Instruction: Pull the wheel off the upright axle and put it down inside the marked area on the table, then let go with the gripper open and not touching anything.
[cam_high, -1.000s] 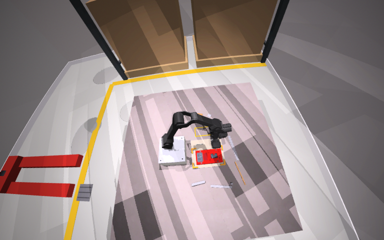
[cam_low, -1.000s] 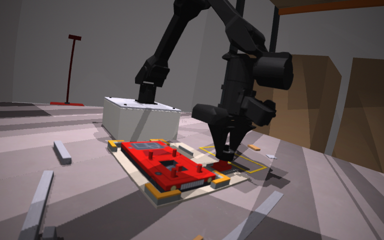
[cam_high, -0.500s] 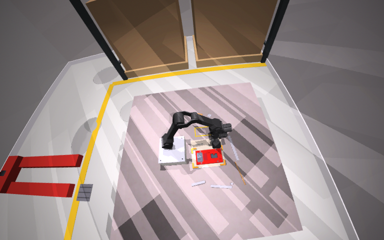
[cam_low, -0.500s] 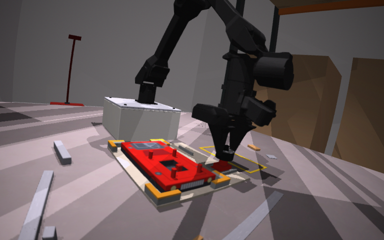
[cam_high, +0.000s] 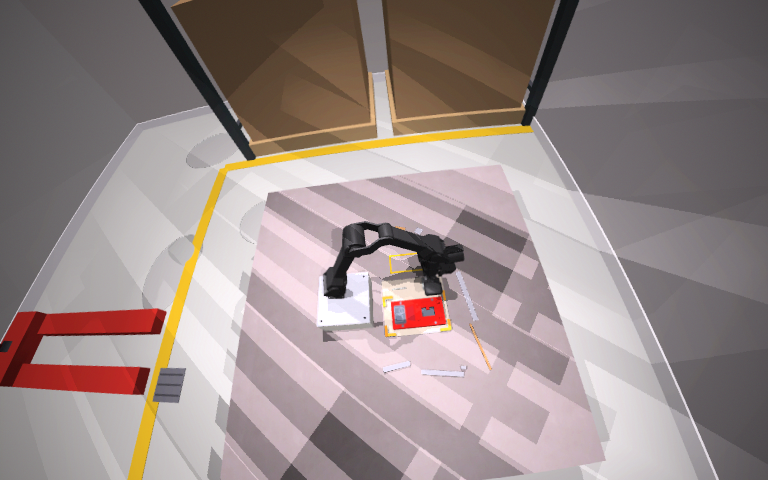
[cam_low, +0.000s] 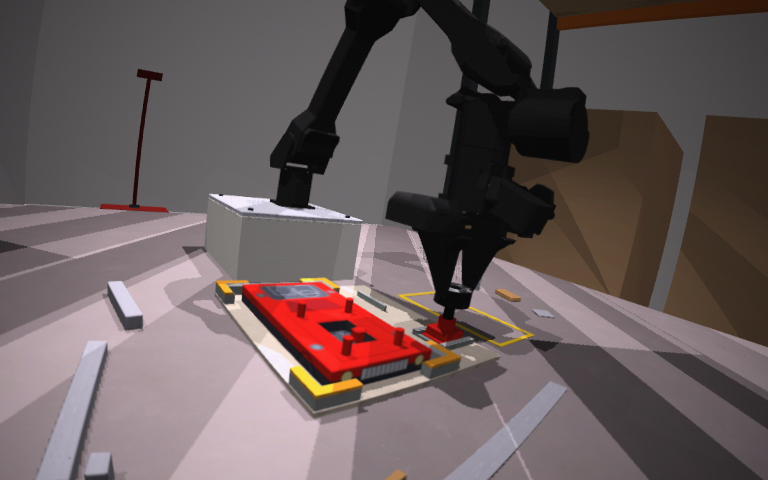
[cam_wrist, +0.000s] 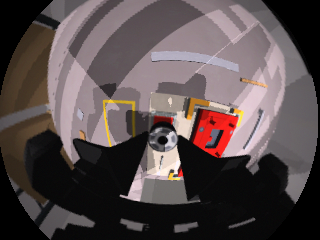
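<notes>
Now: the dark upright axle 2 cm below my gripper tip. Also, from my gripper tip: dark wheel: right at my gripper tip.
</notes>
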